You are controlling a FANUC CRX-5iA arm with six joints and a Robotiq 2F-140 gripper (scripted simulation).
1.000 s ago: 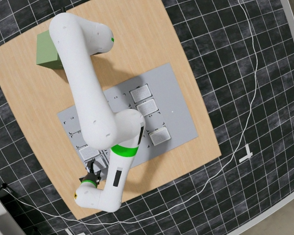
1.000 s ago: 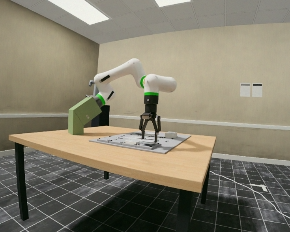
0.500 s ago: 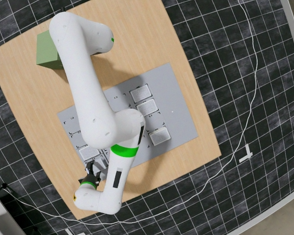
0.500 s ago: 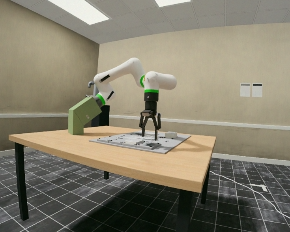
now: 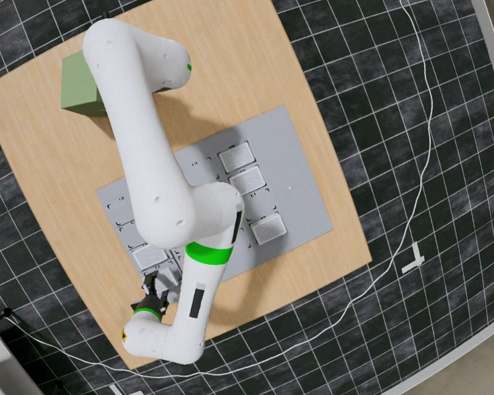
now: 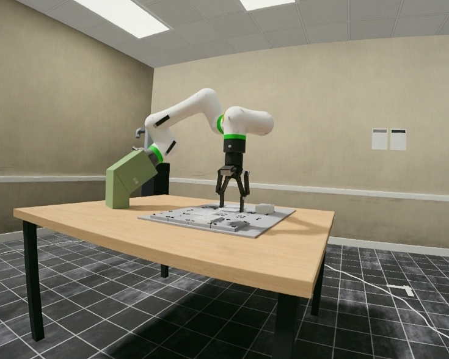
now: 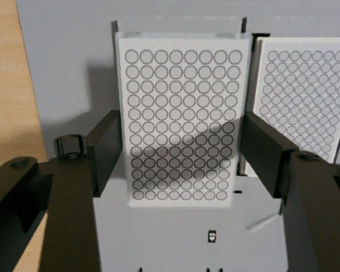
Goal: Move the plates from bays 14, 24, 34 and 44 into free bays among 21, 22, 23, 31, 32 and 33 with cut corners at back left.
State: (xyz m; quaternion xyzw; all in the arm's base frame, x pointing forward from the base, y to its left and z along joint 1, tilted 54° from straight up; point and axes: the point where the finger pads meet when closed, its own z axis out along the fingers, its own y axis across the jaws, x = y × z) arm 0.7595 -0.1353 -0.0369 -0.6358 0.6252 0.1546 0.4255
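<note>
The white block lies 48 cm to the left of my hand, 9 cm behind it and 7 cm below it. The rest, counted from my hand: sealed plate: 43 cm to the left, 40 cm behind, 9 cm below.
</note>
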